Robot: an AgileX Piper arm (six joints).
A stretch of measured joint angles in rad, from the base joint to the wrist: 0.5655 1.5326 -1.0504 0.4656 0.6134 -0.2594; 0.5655 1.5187 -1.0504 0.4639 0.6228 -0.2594; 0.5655 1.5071 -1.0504 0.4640 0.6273 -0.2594; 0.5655 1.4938 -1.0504 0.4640 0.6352 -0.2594; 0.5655 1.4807 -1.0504 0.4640 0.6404 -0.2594; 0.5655 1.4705 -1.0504 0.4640 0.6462 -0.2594; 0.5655 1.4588 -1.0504 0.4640 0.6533 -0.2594; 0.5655 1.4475 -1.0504 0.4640 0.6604 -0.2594; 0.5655 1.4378 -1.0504 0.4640 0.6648 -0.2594; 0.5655 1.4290 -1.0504 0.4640 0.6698 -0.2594
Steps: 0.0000 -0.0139 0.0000 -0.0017 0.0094 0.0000; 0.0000 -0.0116 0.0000 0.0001 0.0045 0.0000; 0.0000 -0.0133 0.0000 0.0000 0.0079 0.0000; 0.0000 -0.0131 0.0000 0.0000 0.0052 0.0000; 0.0000 -0.0102 0.0000 0.0000 0.0058 0.0000; 0.0000 -0.0117 0.0000 0.0000 0.0071 0.0000; 0.0000 -0.0113 0.0000 0.0000 0.0071 0.0000; 0.0000 -0.0097 0.0000 0.0000 0.0044 0.0000; 0.0000 -0.0088 0.0000 0.0000 0.0050 0.0000
